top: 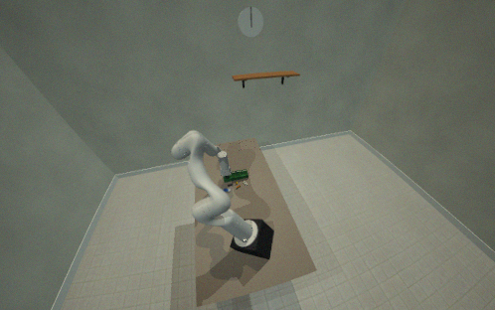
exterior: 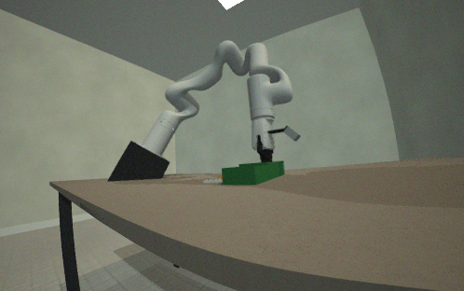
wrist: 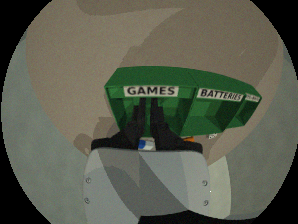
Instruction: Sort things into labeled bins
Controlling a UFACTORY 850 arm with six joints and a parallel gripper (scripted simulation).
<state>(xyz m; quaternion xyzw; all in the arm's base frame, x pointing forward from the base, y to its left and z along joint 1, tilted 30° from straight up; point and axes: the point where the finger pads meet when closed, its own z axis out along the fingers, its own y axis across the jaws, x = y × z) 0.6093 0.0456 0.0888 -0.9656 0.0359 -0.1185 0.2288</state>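
Right now my hand is 80 mm past the black battery, 30 mm above it and 20 mm to the left of it. Also, from my hand: blue thing (140 mm behind, 30 mm below, 10 mm to the left); then orange battery (120 mm behind, 90 mm to the right, 30 mm below); then yellow die (80 mm to the right, 80 mm behind, 30 mm below).
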